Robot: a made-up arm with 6 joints. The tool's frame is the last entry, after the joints. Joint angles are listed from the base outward.
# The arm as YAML. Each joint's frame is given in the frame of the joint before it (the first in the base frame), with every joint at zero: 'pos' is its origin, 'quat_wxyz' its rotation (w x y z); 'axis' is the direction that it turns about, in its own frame. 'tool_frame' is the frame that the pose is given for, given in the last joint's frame.
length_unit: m
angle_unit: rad
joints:
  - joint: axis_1
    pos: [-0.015, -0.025, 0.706]
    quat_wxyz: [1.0, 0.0, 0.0, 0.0]
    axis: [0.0, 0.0, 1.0]
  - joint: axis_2
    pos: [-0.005, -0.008, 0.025]
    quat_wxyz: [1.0, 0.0, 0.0, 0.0]
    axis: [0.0, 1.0, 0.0]
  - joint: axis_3
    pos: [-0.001, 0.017, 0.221]
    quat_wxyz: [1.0, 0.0, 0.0, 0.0]
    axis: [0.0, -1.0, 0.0]
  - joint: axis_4
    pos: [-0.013, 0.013, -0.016]
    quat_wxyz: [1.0, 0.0, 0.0, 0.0]
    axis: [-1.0, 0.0, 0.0]
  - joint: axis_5
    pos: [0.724, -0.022, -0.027]
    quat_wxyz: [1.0, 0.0, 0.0, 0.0]
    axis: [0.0, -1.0, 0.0]
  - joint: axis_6
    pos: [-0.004, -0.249, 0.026]
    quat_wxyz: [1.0, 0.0, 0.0, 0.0]
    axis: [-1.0, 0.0, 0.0]
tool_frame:
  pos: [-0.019, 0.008, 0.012]
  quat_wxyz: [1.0, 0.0, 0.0, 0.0]
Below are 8 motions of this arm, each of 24 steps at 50 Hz.
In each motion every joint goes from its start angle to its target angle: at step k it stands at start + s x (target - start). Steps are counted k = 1, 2, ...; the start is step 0. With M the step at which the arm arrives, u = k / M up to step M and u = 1 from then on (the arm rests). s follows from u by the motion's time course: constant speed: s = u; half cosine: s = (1 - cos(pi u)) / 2; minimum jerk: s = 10 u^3 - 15 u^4 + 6 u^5.
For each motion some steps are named. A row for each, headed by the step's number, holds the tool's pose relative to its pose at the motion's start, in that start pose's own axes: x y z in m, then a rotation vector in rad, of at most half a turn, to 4 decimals.
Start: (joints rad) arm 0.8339 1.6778 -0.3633 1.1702 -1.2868 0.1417
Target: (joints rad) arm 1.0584 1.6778 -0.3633 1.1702 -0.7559 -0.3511
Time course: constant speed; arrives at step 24
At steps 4, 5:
4: -0.0073 -0.0016 -0.0017 0.0776 -0.0691 -0.0409
5: -0.0091 -0.0020 -0.0022 0.0965 -0.0869 -0.0501

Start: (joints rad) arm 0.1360 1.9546 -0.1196 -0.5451 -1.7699 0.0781
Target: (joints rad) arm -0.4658 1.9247 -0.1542 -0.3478 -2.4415 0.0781
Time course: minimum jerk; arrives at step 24
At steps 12, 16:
12: 0.0701 0.0566 0.0408 -0.1786 0.3959 0.1406
16: 0.1056 0.0980 0.0560 -0.3032 0.6189 0.1936

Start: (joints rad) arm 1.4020 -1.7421 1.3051 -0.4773 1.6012 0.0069
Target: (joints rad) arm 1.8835 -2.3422 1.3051 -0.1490 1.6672 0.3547
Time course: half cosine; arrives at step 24
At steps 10, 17, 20, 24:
10: 0.2764 -0.0530 0.0405 -0.1963 -0.3085 0.1054
17: 0.5763 -0.0880 0.1962 -0.4536 -0.6801 0.2304
20: 0.6543 -0.0875 0.2613 -0.5330 -0.7927 0.2678
24: 0.6923 -0.0848 0.2980 -0.5745 -0.8518 0.2873

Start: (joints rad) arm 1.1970 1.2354 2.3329 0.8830 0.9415 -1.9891
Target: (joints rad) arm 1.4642 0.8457 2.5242 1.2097 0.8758 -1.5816
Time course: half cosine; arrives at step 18
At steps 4, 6, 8, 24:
4: 0.0361 0.0440 0.0156 -0.0899 0.0000 0.0486
6: 0.0709 0.0971 0.0340 -0.1941 -0.0076 0.1015
8: 0.1043 0.1657 0.0572 -0.3245 -0.0279 0.1620
24: 0.1380 0.4247 0.1410 -0.8073 -0.1921 0.3202

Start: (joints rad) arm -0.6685 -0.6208 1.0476 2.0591 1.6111 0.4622
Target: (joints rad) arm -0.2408 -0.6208 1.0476 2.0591 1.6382 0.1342
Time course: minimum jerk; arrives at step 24
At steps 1, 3, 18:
1: -0.0001 0.0000 0.0000 0.0002 0.0001 -0.0003
3: -0.0030 0.0007 0.0004 0.0053 0.0032 -0.0061
18: -0.1542 0.0618 0.0402 0.2879 0.1274 -0.3616

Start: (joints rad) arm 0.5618 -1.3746 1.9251 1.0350 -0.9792 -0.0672
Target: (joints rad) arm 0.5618 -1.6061 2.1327 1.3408 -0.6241 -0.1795
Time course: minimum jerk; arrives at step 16
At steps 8, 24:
8: -0.1487 -0.1452 0.0272 0.1130 -0.2961 -0.2159
24: -0.3075 -0.2674 0.0129 0.1928 -0.5711 -0.4394

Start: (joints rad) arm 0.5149 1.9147 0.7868 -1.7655 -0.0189 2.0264
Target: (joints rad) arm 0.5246 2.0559 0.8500 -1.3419 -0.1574 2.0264
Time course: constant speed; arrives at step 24
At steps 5, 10, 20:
5: -0.0002 -0.0169 -0.0259 -0.0895 0.0053 0.0329
10: -0.0007 -0.0347 -0.0497 -0.1784 0.0124 0.0682
20: -0.0024 -0.0724 -0.0912 -0.3544 0.0322 0.1452

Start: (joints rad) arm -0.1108 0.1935 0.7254 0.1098 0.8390 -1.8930
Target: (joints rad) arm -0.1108 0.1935 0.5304 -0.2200 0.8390 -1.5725
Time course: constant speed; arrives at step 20
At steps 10, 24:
10: -0.0883 -0.0673 0.0061 -0.0478 -0.1406 -0.0657
24: -0.1833 -0.1237 0.0011 -0.1061 -0.2796 -0.1522

